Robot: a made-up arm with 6 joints.
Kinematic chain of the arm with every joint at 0, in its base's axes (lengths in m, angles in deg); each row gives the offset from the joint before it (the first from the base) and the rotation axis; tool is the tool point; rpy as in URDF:
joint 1: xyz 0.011 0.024 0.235 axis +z
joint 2: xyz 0 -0.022 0.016 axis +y
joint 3: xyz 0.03 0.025 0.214 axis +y
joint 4: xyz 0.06 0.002 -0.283 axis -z
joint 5: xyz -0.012 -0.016 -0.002 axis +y
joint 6: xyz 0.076 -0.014 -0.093 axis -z
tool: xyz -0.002 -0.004 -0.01 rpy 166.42 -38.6 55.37
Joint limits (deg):
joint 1: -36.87..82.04
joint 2: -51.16..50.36
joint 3: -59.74..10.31
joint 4: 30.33..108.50
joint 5: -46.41..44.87
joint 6: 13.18..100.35
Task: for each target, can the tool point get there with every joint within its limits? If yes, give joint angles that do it. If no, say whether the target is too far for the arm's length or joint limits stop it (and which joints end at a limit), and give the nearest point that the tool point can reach.
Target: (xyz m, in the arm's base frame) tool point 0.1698 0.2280 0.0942
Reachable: yes | joints 50.14 9.60 -33.52 95.65 29.68 53.65
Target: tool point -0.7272 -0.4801 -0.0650
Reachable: no: too far | nearest point -0.1248 -0.0687 0.1403 | short by 0.758 m
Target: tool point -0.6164 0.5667 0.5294
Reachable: no: too far | nearest point 0.0122 0.3725 0.4643 | short by 0.661 m
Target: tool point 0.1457 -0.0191 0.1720
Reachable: yes | joints 20.41 -34.81 -0.61 100.36 -27.91 62.75
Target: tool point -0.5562 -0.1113 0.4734
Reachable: no: joint limits stop it (at a limit: joint 2, joint 3, joint 4, joint 6) | nearest point -0.1255 -0.0086 0.2010 | short by 0.520 m
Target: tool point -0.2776 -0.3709 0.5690
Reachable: no: joint limits stop it (at a limit: joint 1, joint 2, joint 3, joint 5, joint 6) | nearest point 0.0321 -0.1326 0.5805 | short by 0.391 m
